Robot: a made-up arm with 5 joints.
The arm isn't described. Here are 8 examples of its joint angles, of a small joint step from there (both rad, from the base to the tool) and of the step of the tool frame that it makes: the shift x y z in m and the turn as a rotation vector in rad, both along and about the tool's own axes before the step.
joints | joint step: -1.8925 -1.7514 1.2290 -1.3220 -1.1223 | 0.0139 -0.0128 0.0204 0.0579 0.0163
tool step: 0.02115 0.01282 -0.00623 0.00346 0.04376 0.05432
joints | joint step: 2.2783 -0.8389 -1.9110 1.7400 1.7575 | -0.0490 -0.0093 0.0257 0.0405 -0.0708
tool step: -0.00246 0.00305 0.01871 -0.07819 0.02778 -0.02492
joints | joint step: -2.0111 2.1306 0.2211 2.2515 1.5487 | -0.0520 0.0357 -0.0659 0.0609 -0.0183
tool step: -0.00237 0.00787 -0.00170 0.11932 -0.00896 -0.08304
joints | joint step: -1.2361 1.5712 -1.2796 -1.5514 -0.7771 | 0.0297 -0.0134 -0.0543 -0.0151 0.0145
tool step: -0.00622 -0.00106 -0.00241 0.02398 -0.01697 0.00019
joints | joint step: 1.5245 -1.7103 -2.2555 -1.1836 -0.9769 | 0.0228 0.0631 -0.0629 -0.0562 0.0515
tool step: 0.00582 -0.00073 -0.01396 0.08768 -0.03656 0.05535
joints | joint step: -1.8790 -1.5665 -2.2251 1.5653 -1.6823 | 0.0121 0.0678 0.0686 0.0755 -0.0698
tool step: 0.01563 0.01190 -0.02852 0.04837 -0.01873 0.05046
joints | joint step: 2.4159 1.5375 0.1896 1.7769 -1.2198 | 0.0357 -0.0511 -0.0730 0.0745 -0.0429
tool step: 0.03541 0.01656 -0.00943 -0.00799 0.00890 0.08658
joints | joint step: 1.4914 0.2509 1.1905 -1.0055 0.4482 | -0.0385 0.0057 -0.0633 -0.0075 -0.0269
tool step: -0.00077 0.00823 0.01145 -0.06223 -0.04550 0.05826
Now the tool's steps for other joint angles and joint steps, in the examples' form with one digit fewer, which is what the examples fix.
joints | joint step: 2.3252 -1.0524 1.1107 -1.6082 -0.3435 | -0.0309 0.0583 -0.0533 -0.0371 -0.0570
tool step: -0.0172 -0.0229 -0.0035 0.0471 -0.1080 -0.0137
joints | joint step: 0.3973 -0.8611 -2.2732 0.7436 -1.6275 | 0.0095 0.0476 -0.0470 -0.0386 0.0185
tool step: 0.0177 0.0137 0.0165 -0.0426 0.0087 0.0533
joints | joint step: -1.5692 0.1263 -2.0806 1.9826 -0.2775 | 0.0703 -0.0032 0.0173 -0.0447 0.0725
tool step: -0.0302 -0.0192 -0.0155 0.0979 -0.0294 -0.0530
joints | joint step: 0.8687 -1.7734 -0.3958 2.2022 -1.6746 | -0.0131 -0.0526 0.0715 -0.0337 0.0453
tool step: -0.0142 -0.0080 0.0094 0.0483 -0.0852 -0.0302
